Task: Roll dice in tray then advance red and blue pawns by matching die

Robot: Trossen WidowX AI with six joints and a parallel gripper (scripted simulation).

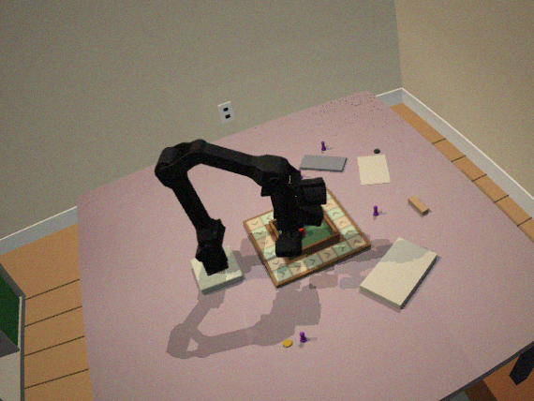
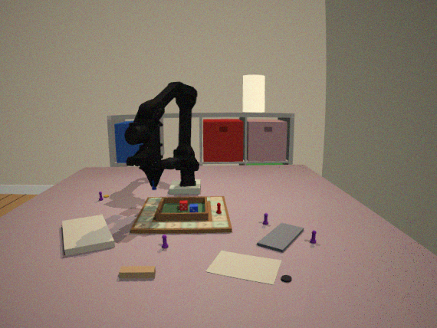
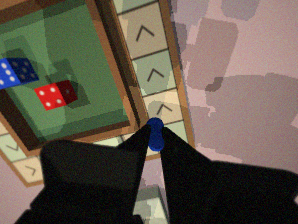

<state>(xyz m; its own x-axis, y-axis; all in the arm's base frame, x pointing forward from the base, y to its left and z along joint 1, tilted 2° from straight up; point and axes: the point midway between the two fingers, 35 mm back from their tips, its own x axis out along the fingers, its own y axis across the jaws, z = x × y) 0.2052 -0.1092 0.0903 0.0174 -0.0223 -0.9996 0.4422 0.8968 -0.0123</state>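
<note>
Right now the red die is 50 mm ahead of my gripper tip, 100 mm to the left of it and 50 mm below it. Round my gripper tip: blue die 90 mm ahead, 130 mm to the left, 50 mm below; blue pawn 10 mm above; green tray 60 mm ahead, 100 mm to the left, 70 mm below.
</note>
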